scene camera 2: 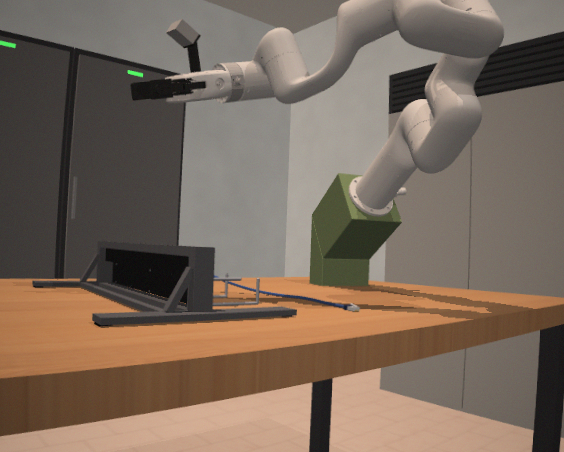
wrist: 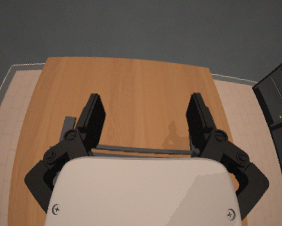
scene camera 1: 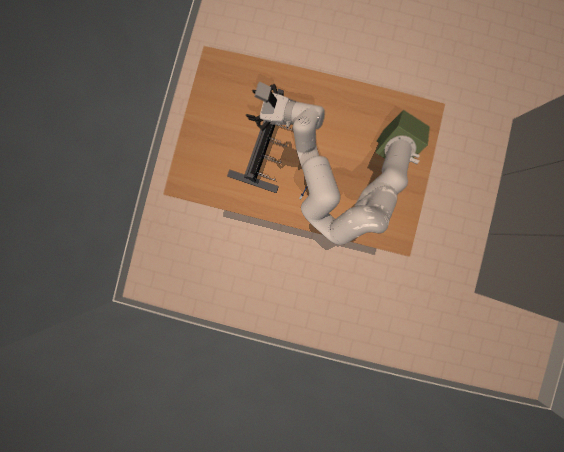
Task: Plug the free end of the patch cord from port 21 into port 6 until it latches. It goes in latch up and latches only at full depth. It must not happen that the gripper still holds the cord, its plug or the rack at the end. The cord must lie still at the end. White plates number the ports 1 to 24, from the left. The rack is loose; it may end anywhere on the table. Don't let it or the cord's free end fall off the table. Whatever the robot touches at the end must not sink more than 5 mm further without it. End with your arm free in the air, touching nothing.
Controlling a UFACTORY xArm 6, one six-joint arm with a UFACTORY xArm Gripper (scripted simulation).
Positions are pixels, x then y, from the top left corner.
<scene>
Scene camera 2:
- my gripper: 140,91
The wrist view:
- my gripper: 145,103
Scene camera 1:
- my gripper: 250,104
</scene>
